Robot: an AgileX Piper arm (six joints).
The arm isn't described. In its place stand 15 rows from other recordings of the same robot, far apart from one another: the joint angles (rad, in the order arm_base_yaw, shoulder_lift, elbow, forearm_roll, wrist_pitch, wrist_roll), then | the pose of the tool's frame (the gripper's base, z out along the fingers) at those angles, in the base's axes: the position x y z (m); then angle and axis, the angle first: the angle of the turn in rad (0 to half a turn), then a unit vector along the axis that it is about.
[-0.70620 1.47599 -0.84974 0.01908 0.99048 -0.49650] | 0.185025, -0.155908, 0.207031, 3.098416, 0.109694, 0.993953, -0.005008
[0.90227 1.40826 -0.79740 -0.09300 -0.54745 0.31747] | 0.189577, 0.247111, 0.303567, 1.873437, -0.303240, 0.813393, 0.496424
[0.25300 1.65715 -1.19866 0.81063 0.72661 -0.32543] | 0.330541, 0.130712, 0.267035, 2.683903, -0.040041, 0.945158, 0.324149
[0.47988 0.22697 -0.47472 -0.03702 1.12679 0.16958] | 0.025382, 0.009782, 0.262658, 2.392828, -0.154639, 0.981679, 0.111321
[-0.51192 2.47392 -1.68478 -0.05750 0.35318 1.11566] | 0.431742, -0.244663, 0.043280, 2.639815, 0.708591, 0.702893, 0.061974
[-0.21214 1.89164 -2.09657 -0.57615 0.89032 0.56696] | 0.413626, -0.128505, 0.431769, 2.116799, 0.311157, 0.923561, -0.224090
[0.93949 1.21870 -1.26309 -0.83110 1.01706 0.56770] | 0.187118, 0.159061, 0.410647, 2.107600, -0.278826, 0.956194, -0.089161
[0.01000 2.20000 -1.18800 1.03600 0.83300 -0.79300] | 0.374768, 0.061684, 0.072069, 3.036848, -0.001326, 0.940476, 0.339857
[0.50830 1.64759 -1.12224 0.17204 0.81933 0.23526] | 0.278392, 0.168131, 0.229450, 2.903081, -0.086856, 0.988518, 0.123644
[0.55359 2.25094 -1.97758 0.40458 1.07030 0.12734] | 0.398117, 0.283004, 0.213264, 2.978700, -0.139008, 0.963142, 0.230293
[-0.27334 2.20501 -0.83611 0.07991 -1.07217 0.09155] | 0.363945, -0.108660, 0.074526, 1.791829, 0.226955, 0.969498, -0.092542
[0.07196 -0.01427 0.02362 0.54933 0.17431 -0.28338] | 0.055016, 0.012227, 0.192553, 1.683907, 0.050384, 0.979653, 0.194271
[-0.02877 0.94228 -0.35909 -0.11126 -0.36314 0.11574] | 0.186326, -0.001772, 0.261913, 1.705764, 0.002997, 0.999920, 0.012261
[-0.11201 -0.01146 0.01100 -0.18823 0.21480 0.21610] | 0.054520, -0.009785, 0.191034, 1.697604, 0.089424, 0.994466, -0.055137
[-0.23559 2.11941 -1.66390 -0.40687 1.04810 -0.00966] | 0.418991, -0.132668, 0.190139, 3.036223, 0.023600, 0.981413, -0.190449
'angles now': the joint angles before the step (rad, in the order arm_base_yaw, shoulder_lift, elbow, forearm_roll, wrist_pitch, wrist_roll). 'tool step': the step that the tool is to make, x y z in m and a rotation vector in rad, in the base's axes. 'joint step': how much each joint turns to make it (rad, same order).
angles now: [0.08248 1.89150 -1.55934 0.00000 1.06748 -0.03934]
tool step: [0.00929 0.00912 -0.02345 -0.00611 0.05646 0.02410]
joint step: [0.02042 0.06973 -0.01762 0.00001 0.00467 -0.00379]
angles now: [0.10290 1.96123 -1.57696 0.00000 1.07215 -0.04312]
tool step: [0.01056 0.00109 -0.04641 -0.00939 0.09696 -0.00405]
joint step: [0.00000 0.11281 -0.00003 -0.00001 -0.01537 0.00410]
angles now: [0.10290 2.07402 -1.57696 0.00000 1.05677 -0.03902]
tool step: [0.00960 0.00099 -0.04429 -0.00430 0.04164 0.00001]
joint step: [0.00000 0.10575 -0.00002 0.00000 -0.06387 -0.00001]
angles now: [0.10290 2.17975 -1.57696 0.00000 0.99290 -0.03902]
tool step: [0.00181 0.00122 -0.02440 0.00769 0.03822 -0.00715]
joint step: [0.00001 0.05708 -0.00001 0.01361 -0.01985 0.00000]
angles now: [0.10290 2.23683 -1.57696 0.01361 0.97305 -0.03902]
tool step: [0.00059 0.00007 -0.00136 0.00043 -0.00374 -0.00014]
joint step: [0.00001 0.00319 0.00003 0.00011 -0.00698 0.00001]
